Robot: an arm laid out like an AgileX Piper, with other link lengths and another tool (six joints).
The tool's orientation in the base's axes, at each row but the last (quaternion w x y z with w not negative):
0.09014, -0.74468, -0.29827, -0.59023
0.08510, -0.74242, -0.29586, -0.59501
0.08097, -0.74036, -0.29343, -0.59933
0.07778, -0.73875, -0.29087, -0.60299
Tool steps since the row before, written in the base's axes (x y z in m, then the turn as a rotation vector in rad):
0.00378, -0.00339, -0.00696, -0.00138, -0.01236, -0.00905
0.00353, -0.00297, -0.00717, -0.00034, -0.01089, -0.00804
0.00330, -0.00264, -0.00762, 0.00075, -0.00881, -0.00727
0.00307, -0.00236, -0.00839, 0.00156, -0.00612, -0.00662
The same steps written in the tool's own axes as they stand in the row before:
-0.00716, 0.00330, 0.00347, -0.01279, 0.00723, -0.00455
-0.00729, 0.00270, 0.00351, -0.01123, 0.00683, -0.00326
-0.00765, 0.00214, 0.00357, -0.00969, 0.00589, -0.00157
-0.00833, 0.00156, 0.00368, -0.00809, 0.00427, 0.00020

